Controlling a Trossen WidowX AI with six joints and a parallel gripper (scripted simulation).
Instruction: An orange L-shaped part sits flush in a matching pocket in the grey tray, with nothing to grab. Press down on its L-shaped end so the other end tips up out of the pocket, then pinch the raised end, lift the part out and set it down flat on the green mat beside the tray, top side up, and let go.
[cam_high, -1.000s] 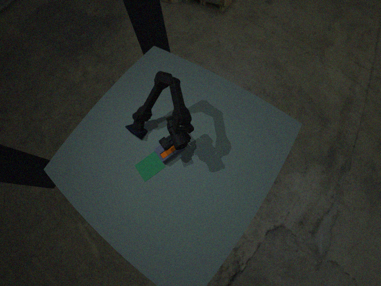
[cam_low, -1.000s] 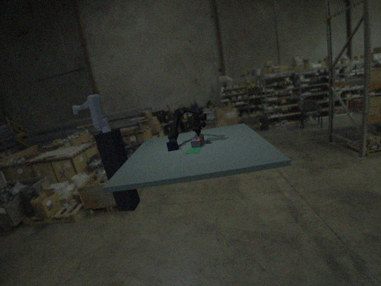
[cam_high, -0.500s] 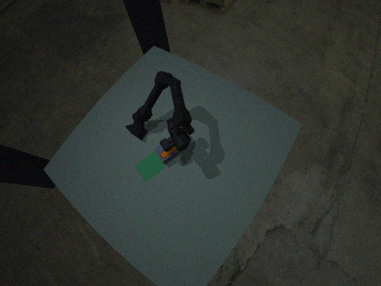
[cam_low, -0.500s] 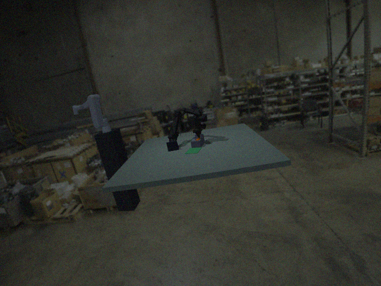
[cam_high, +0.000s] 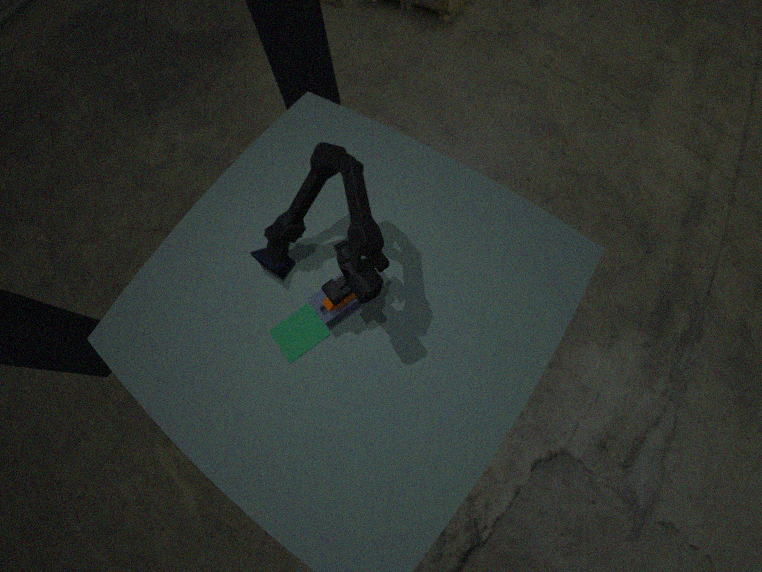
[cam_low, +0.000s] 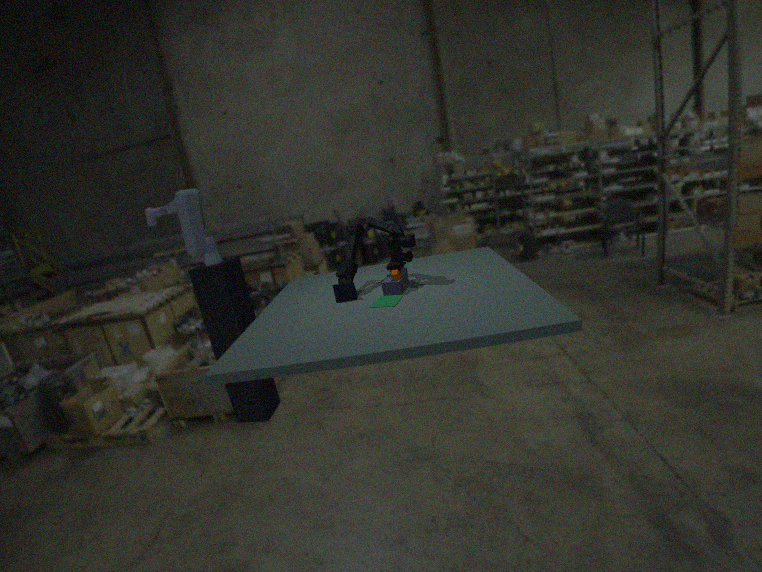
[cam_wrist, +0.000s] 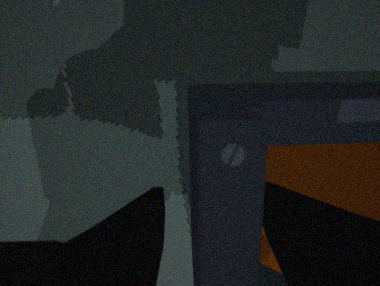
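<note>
Right now my gripper tip is 2 cm past the orange L-shaped part, 5 cm to the left of it and 1 cm below it. From my gripper tip the other things lie so: green mat 5 cm behind, 22 cm to the right, 5 cm below.
</note>
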